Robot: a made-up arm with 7 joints.
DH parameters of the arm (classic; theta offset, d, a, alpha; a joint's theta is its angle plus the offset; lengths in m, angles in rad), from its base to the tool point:
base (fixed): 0 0.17 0 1.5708
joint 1: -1.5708 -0.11 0 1.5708
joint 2: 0 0.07 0.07 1.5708
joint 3: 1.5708 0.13 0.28 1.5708
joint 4: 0 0.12 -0.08 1.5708
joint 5: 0 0.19 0.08 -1.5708
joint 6: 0 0.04 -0.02 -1.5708
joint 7: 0 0.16 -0.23 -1.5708
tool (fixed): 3.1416 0.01 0 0
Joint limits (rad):
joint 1: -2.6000..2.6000
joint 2: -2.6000..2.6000
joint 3: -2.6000..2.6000
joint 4: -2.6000..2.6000
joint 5: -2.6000..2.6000
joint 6: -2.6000..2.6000
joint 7: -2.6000..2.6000
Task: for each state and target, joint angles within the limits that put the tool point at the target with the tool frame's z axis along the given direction. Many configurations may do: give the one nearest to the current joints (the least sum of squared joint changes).
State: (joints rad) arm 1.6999 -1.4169 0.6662 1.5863 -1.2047 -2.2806 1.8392
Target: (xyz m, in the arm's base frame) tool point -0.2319 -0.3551 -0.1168 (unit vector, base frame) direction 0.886 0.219 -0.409
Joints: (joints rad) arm 0.8476 -2.0451 0.5781 1.9966 -2.1418 -2.5555 1.0601
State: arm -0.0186 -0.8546 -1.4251 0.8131 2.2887 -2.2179 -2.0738
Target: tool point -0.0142 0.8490 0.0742 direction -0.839 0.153 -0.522
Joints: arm 0.0177 -1.5224 -1.1594 1.0441 2.0442 -2.2449 -2.0734
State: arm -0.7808 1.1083 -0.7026 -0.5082 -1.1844 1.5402 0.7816
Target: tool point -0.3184 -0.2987 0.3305 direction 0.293 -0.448 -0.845
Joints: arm -1.2360 0.9654 -0.6489 -0.4645 -1.5057 0.4820 1.2986
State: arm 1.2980 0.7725 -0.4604 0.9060 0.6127 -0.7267 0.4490
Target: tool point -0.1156 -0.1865 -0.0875 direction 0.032 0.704 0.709
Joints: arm 0.6587 1.0502 0.1241 0.9894 0.4483 -0.3256 0.7777
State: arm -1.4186 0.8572 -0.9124 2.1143 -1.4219 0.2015 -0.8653
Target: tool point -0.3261 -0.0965 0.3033 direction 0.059 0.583 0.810
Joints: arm -1.1354 0.4072 -0.8760 1.5117 -0.9169 0.0251 -1.3050
